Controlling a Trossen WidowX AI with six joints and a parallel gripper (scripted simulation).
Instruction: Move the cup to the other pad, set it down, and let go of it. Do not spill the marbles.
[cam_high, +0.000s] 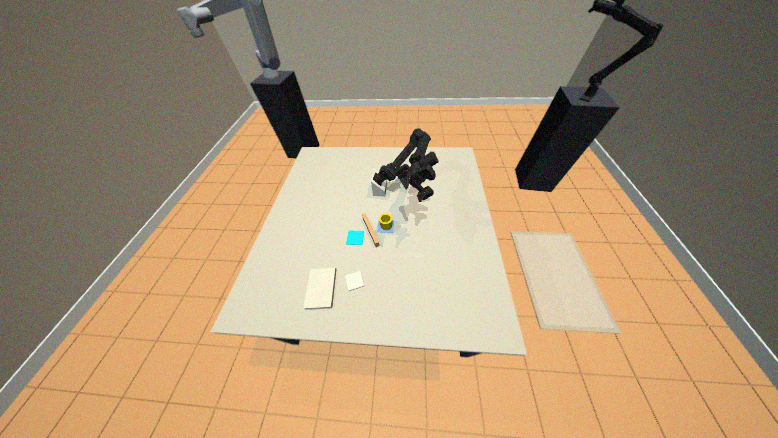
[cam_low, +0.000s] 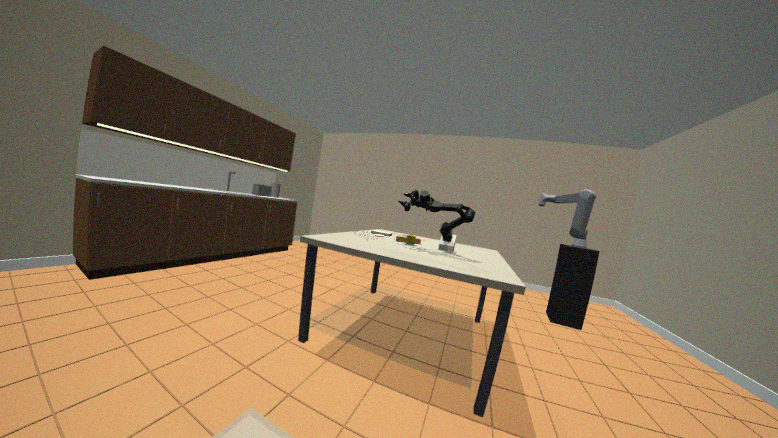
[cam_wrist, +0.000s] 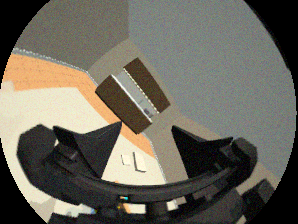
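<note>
Right now my gripper tip is 7 cm past the yellow cup, 14 cm to the left of it and 32 cm above it. Also, from my gripper tip: wooden bar (2 cm behind, 22 cm to the right, 34 cm below); light blue pad (7 cm behind, 15 cm to the right, 36 cm below).
</note>
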